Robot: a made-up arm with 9 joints. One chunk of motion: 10 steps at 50 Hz.
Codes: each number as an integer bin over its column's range. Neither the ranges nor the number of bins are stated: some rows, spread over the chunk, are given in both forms.
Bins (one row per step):
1: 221 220 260 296 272 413
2: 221 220 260 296 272 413
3: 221 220 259 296 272 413
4: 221 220 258 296 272 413
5: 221 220 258 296 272 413
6: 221 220 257 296 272 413
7: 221 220 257 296 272 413
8: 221 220 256 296 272 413
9: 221 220 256 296 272 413
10: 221 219 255 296 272 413
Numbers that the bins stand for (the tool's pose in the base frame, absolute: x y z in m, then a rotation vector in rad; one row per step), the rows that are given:
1: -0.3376 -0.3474 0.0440 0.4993 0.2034 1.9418
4: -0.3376 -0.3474 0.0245 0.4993 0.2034 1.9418
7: -0.3376 -0.3474 0.0147 0.4993 0.2034 1.9418
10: -0.3376 -0.3571 -0.0049 0.4993 0.2034 1.9418
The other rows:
2: -0.3376 -0.3474 0.0440 0.4993 0.2034 1.9418
3: -0.3376 -0.3474 0.0342 0.4993 0.2034 1.9418
5: -0.3376 -0.3474 0.0245 0.4993 0.2034 1.9418
6: -0.3376 -0.3474 0.0147 0.4993 0.2034 1.9418
8: -0.3376 -0.3474 0.0049 0.4993 0.2034 1.9418
9: -0.3376 -0.3474 0.0049 0.4993 0.2034 1.9418

